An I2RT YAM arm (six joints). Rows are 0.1 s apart.
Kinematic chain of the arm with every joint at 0, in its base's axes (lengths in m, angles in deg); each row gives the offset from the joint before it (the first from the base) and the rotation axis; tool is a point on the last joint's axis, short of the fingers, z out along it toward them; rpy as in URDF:
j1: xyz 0 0 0.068 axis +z
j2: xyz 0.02 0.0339 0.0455 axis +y
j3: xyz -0.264 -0.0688 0 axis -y
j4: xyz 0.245 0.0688 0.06 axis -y
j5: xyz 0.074 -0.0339 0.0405 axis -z
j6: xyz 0.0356 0 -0.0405 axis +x
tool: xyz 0 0 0 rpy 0 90 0
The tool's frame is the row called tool.
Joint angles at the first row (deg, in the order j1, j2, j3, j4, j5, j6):
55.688 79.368 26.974 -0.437 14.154 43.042
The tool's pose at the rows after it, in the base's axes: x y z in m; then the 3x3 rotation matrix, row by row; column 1 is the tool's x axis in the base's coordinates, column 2 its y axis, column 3 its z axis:
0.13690, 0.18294, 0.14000; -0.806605, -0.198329, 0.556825; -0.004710, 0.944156, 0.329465; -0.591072, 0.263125, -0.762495
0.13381, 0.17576, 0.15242; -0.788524, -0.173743, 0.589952; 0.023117, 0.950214, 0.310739; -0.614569, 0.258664, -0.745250
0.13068, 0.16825, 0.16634; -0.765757, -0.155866, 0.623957; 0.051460, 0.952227, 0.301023; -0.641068, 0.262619, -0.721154
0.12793, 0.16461, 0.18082; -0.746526, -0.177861, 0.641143; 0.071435, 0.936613, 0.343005; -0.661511, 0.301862, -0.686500
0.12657, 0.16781, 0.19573; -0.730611, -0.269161, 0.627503; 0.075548, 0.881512, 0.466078; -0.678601, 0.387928, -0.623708
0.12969, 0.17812, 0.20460; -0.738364, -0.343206, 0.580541; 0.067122, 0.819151, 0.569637; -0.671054, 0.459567, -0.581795
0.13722, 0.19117, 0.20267; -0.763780, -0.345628, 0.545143; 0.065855, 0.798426, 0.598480; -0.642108, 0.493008, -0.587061
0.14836, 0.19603, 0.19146; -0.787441, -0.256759, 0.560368; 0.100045, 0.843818, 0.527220; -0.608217, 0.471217, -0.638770
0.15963, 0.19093, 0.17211; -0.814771, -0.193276, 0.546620; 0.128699, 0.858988, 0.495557; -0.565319, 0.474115, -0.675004
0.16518, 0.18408, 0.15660; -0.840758, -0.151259, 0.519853; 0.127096, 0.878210, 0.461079; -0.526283, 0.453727, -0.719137
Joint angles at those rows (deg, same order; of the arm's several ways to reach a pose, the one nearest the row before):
55.635 75.722 27.277 -4.000 15.882 43.589
55.591 71.349 27.447 -7.743 18.127 44.289
55.451 66.677 27.791 -11.270 20.072 44.633
55.407 62.534 28.207 -12.398 19.454 44.009
55.422 59.607 28.408 -8.932 14.605 41.755
55.367 60.801 29.726 -4.998 8.855 40.803
55.256 65.363 31.618 -2.444 6.135 41.987
54.080 70.253 33.134 -3.089 8.309 44.731
51.031 73.987 31.601 -0.410 6.508 45.976
48.821 76.461 30.466 -0.218 5.031 45.993

